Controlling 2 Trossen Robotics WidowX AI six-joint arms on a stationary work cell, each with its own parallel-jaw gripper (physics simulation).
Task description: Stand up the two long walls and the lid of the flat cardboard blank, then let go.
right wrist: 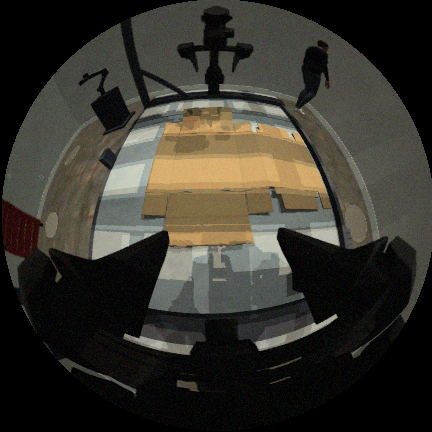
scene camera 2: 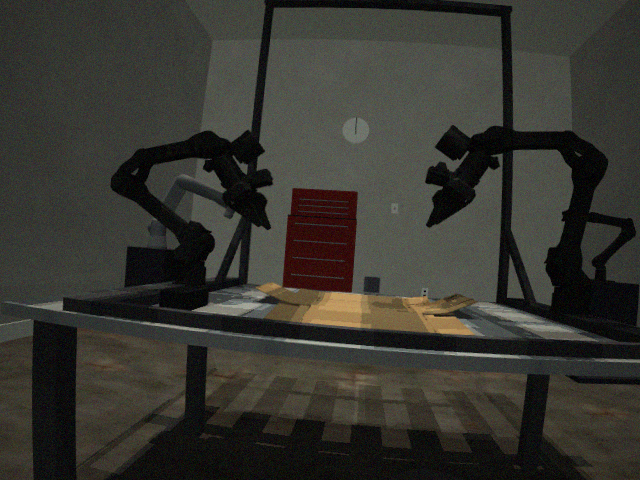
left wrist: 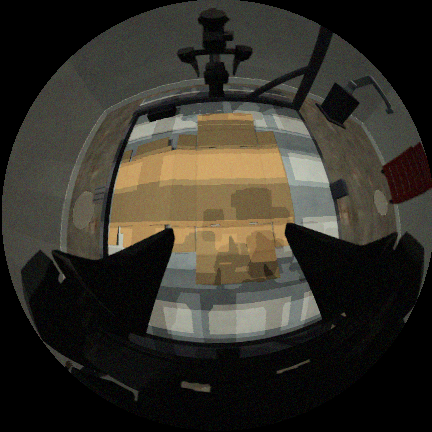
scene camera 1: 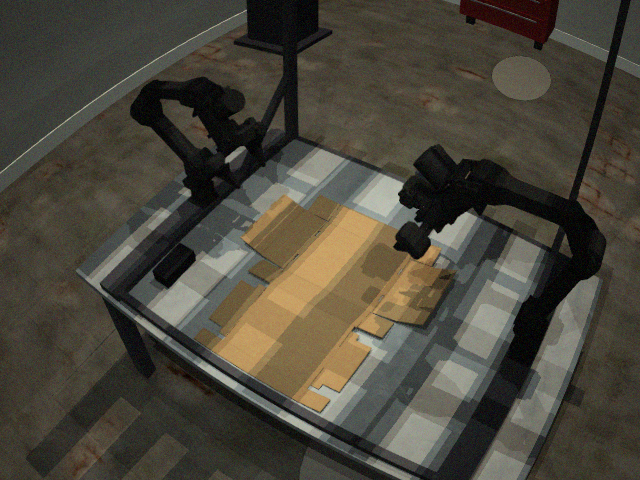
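The cardboard blank lies across the table, its long middle flat. Its picture-left wide flap slopes up slightly, its outer strip bent higher. Its picture-right wide flap is also raised slightly at its outer edge. No wall stands upright. Which panel is the lid I cannot tell. My left gripper is open, above the picture-right side. My right gripper is open, raised beyond the picture-left flap. Both are empty and clear of the cardboard.
A black block lies near the table's picture-left edge. Dark rails border the table. A frame post rises at a far corner. A red cabinet stands beyond the table.
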